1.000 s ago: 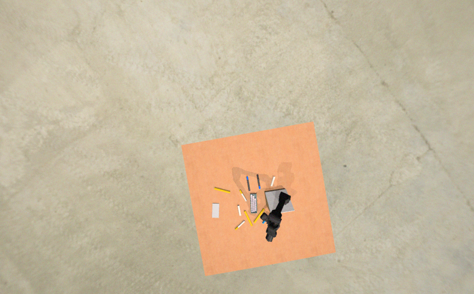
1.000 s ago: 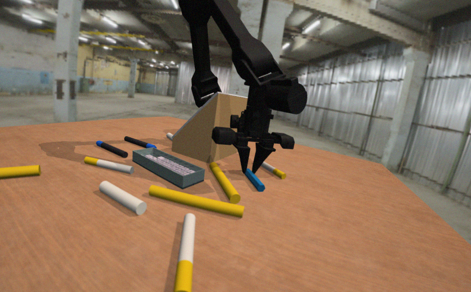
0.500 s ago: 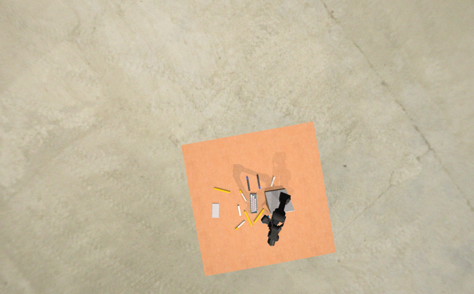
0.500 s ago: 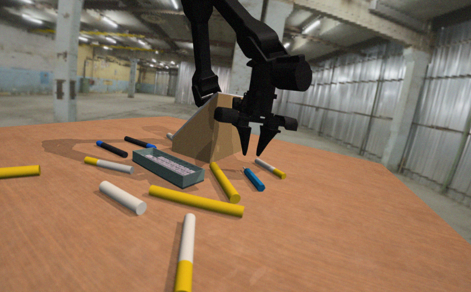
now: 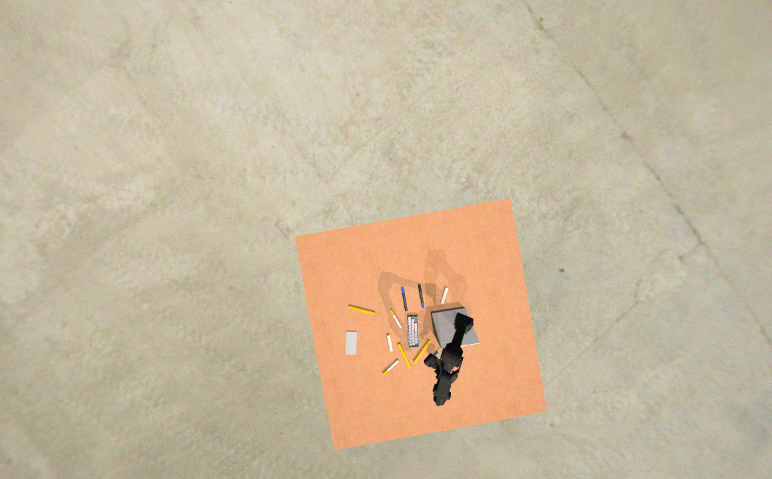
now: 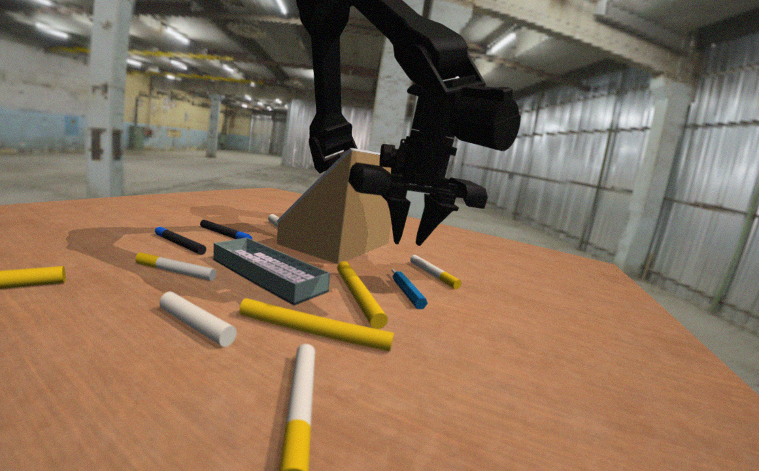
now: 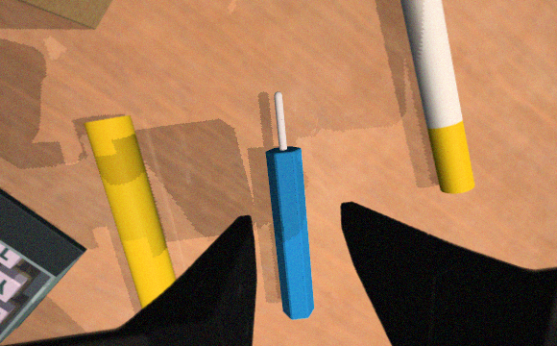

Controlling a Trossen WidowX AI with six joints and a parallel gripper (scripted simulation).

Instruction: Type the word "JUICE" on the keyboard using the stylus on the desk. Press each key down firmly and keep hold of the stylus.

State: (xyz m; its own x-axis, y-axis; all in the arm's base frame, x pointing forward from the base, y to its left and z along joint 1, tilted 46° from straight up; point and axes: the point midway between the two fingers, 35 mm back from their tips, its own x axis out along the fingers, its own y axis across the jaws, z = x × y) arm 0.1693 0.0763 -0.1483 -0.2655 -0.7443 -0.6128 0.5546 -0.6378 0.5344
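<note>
My gripper tip is now 6 cm above the blue stylus. The rest, counted from my gripper tip: yellow cylinder: 8 cm ahead, 4 cm to the right, 5 cm below.
</note>
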